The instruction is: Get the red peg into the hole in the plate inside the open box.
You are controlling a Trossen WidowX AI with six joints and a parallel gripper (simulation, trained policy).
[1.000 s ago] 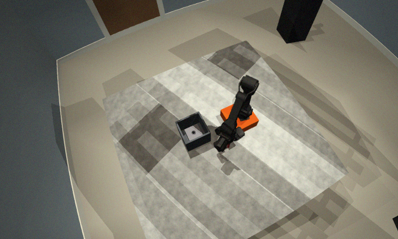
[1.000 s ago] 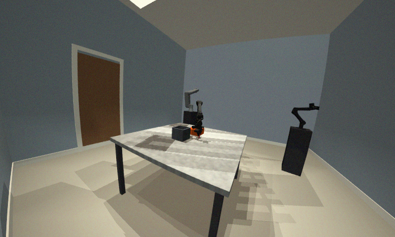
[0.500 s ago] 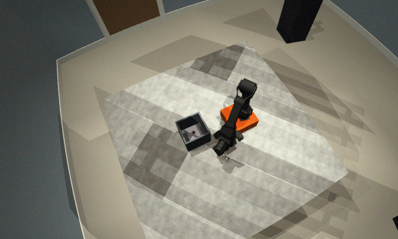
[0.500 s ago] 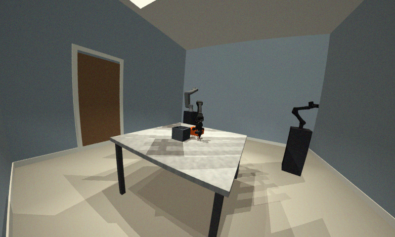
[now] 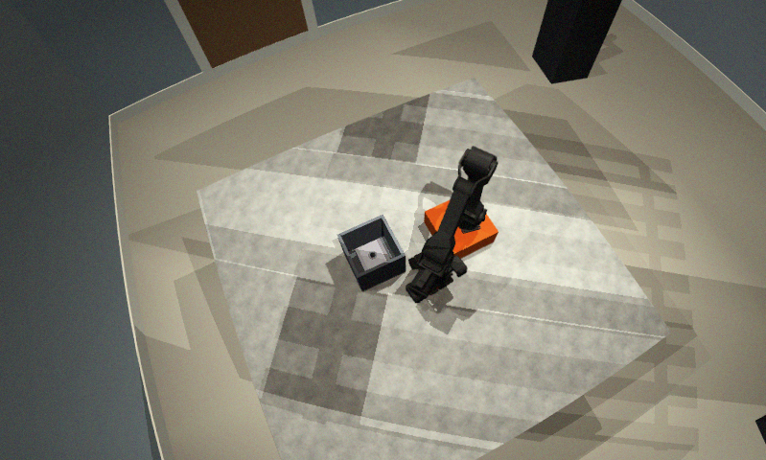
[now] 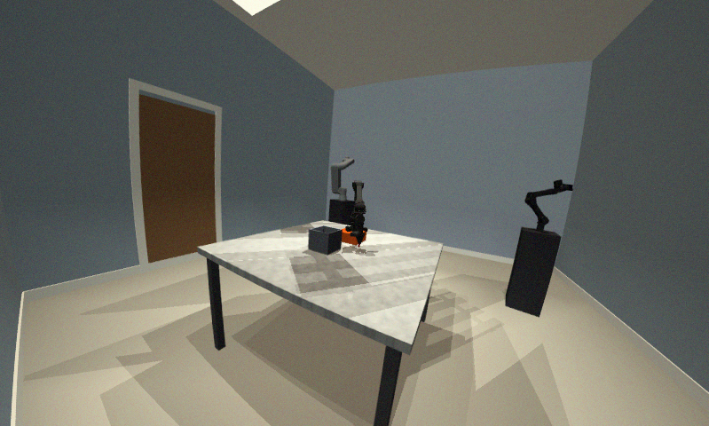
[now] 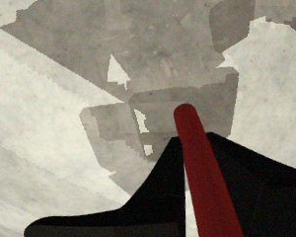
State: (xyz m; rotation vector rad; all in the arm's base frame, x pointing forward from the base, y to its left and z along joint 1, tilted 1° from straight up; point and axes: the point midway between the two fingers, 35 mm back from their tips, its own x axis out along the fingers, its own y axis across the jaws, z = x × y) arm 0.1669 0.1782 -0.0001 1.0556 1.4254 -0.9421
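Right now the pale plate is 170 mm to the right of my gripper tip and 170 mm ahead of it. From my gripper tip the other things lie so: red peg: 20 mm above.
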